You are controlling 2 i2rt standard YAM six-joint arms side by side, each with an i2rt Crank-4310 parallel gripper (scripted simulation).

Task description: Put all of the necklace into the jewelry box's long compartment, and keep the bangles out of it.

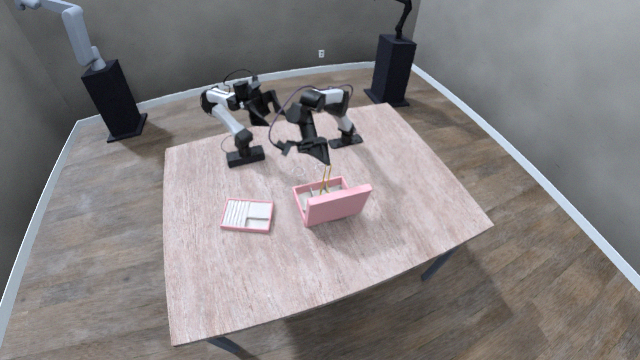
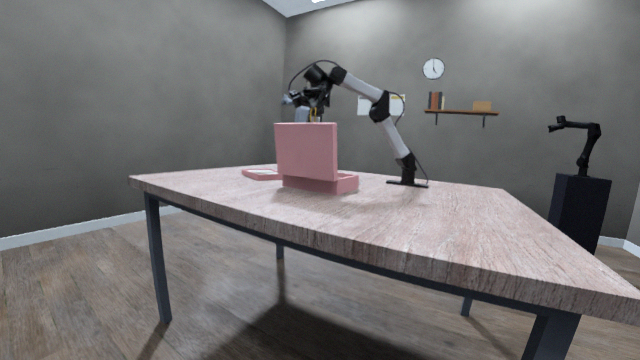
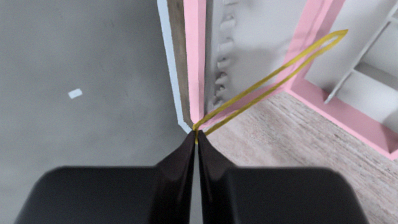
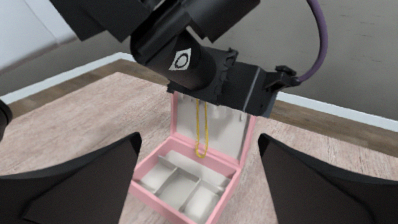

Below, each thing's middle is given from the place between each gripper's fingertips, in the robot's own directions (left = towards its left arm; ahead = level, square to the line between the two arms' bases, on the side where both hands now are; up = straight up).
I see my left gripper [image 1: 328, 165] 70 mm past the pink tray [image 1: 240, 214], 330 mm to the left of it and 300 mm above it.
Right now my right hand [image 1: 278, 120] is 14 cm short of the pink tray, 19 cm to the left of it and 37 cm above it.
